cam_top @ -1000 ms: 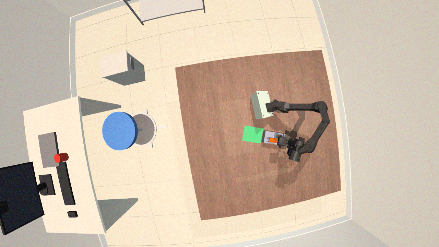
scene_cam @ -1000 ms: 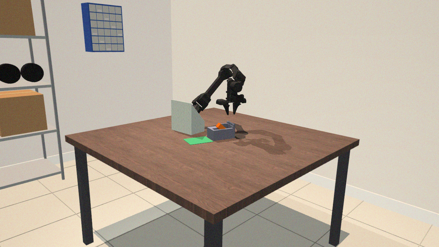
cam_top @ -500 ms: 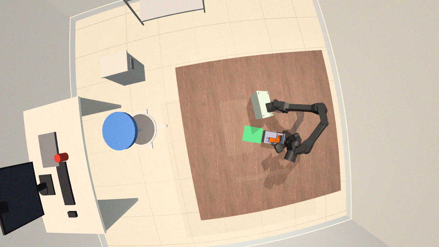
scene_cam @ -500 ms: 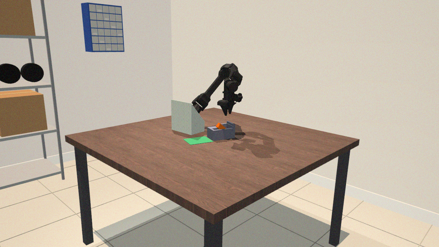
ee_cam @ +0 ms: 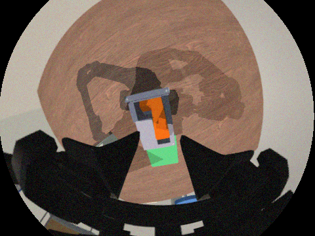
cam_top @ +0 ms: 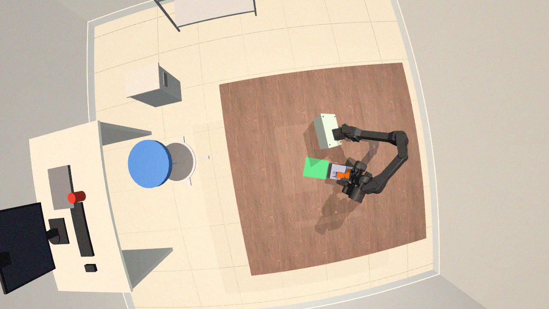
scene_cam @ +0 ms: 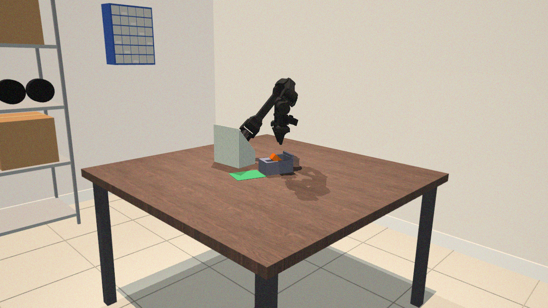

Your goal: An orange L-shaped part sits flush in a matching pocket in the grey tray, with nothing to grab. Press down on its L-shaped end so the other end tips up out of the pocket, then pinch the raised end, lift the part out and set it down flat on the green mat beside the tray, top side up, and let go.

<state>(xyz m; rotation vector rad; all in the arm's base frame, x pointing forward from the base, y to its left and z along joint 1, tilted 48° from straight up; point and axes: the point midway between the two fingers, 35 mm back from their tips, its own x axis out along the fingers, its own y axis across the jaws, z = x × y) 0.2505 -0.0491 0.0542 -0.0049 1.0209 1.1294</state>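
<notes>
The orange L-shaped part is 110 mm below my gripper tip, 20 mm to the left of it and 10 mm behind it. Also, from my gripper tip: green mat: 160 mm below, 150 mm to the right, 80 mm behind.
</notes>
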